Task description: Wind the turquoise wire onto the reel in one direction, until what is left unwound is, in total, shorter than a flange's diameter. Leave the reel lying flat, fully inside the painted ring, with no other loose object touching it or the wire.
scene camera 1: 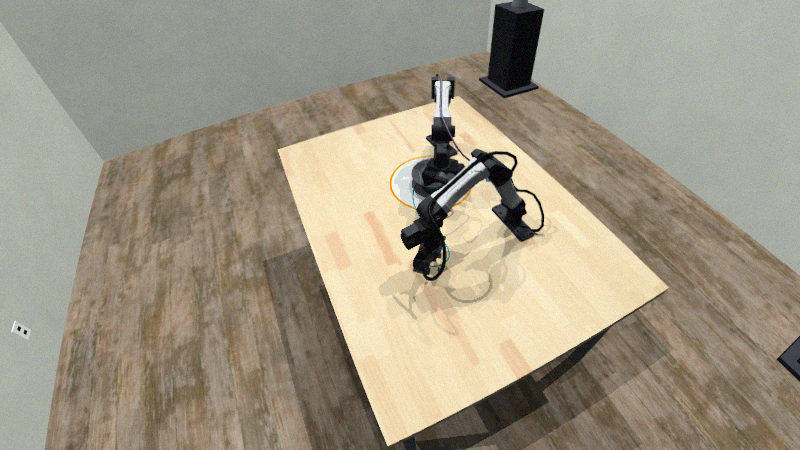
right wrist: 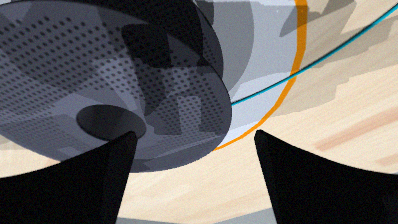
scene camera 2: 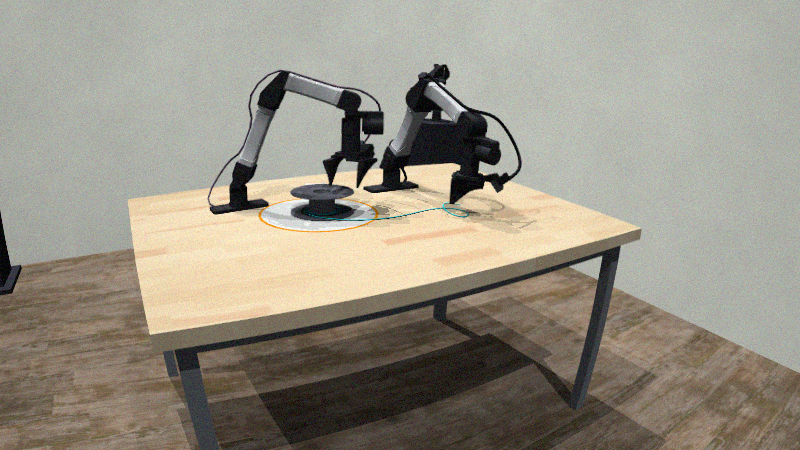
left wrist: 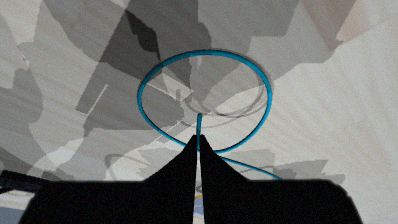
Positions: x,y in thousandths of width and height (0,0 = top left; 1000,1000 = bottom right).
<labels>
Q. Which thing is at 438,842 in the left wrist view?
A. My left gripper.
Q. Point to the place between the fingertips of my left gripper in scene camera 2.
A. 564,454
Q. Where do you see a dark reel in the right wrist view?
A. At 187,333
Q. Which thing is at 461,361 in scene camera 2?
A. My right gripper.
</labels>
